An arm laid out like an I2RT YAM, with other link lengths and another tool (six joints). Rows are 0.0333 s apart.
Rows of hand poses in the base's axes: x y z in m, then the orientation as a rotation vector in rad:
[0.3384 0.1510 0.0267 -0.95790 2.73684 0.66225]
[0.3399 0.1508 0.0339 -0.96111 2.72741 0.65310]
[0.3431 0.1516 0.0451 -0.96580 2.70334 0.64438]
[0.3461 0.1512 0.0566 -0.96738 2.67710 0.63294]
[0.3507 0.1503 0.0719 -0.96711 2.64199 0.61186]
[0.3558 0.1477 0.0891 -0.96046 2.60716 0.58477]
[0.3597 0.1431 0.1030 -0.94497 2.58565 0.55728]
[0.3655 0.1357 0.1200 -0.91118 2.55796 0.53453]
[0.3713 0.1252 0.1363 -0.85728 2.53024 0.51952]
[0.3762 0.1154 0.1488 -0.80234 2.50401 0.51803]
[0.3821 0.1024 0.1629 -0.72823 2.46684 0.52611]
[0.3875 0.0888 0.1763 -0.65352 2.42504 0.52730]
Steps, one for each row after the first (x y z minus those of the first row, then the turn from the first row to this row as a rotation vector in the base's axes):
[0.0015 -0.0002 0.0072 -0.00147 -0.01138 0.00147]
[0.0047 0.0006 0.0184 0.00328 -0.03490 0.00440]
[0.0077 0.0002 0.0299 0.00787 -0.06180 0.00509]
[0.0123 -0.0007 0.0452 0.01100 -0.10048 0.00393]
[0.0174 -0.0033 0.0624 0.01133 -0.14226 -0.00218]
[0.0213 -0.0079 0.0763 0.00686 -0.17395 -0.01508]
[0.0271 -0.0153 0.0933 0.01034 -0.21141 -0.04054]
[0.0329 -0.0258 0.1096 0.02127 -0.24796 -0.08020]
[0.0378 -0.0356 0.1221 0.03975 -0.27718 -0.11988]
[0.0437 -0.0486 0.1362 0.07161 -0.31270 -0.17315]
[0.0491 -0.0622 0.1496 0.10130 -0.35349 -0.22854]

